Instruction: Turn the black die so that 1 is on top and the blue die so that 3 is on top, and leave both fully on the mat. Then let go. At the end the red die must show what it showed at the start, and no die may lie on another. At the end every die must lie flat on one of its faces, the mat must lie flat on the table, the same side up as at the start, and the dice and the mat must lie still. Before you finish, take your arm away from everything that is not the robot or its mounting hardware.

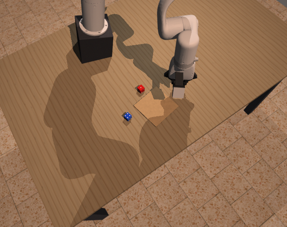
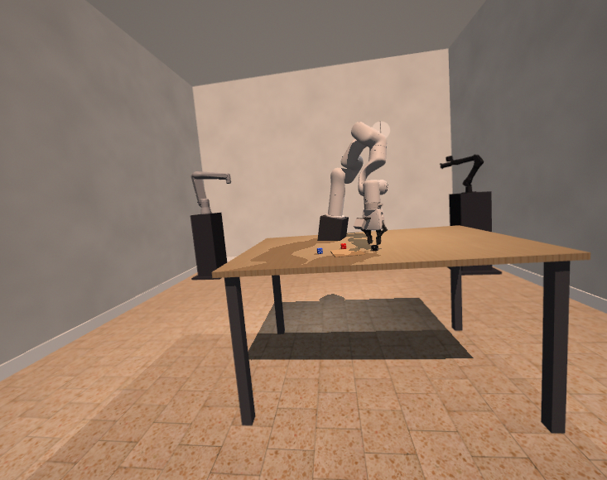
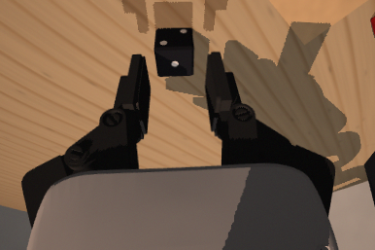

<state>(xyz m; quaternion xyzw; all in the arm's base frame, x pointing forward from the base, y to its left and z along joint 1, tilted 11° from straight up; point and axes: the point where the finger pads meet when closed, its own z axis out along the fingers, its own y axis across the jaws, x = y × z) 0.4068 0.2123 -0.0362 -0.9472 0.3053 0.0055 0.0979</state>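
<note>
Right now the black die is 40 mm below my hand. The rest, counted from my hand: tan mat 130 mm to the right, 50 mm below, 30 mm ahead; then red die 150 mm to the right, 80 mm behind, 40 mm below; then blue die 270 mm to the right, 40 mm below, 10 mm ahead.
</note>
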